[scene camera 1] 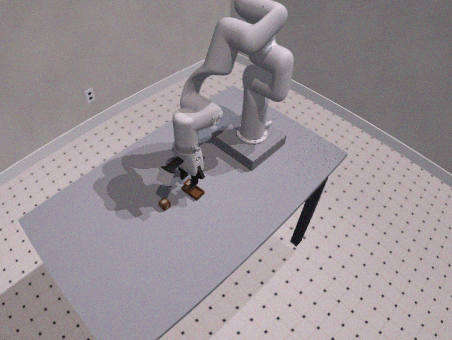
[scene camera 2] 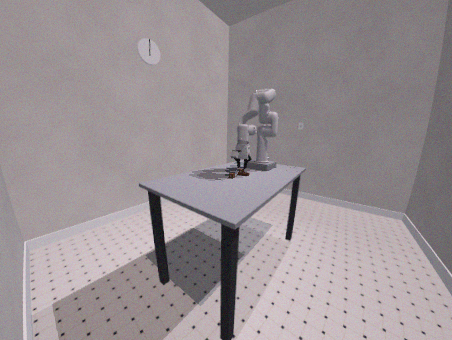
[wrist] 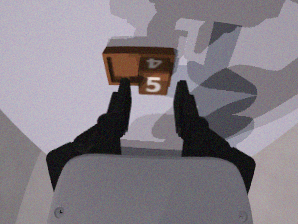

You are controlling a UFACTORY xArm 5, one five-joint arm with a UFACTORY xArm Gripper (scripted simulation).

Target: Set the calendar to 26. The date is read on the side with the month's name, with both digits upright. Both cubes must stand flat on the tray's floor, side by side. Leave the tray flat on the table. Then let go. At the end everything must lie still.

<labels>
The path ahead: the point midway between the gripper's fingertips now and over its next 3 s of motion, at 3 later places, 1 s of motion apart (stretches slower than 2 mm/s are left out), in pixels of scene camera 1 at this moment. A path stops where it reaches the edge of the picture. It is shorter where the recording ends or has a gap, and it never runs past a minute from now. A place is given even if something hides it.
My gripper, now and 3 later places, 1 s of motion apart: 189, 181; 189, 185; 188, 180; 178, 161
</labels>
